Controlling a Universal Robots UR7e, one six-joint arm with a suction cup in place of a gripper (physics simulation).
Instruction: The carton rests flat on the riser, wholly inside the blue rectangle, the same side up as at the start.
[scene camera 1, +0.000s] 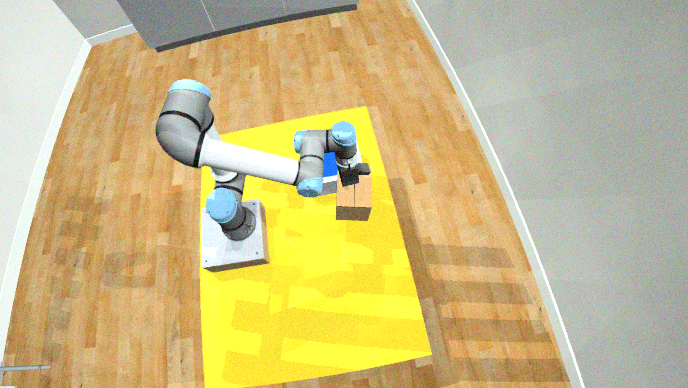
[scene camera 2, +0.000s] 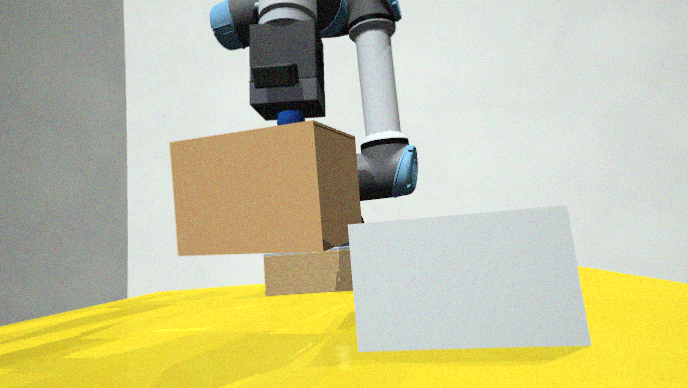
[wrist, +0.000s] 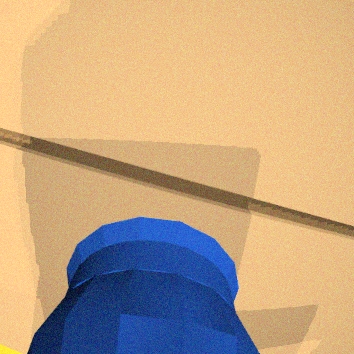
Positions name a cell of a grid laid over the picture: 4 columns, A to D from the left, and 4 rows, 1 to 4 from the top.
Note:
My suction cup (wrist: B4) is stuck to a brown carton (scene camera 2: B2), which still rests on a grey riser (scene camera 2: C3).
The brown carton also shows in scene camera 1 (scene camera 1: C3) and in the wrist view (wrist: C2). The wrist view misses the grey riser: it is out of frame.

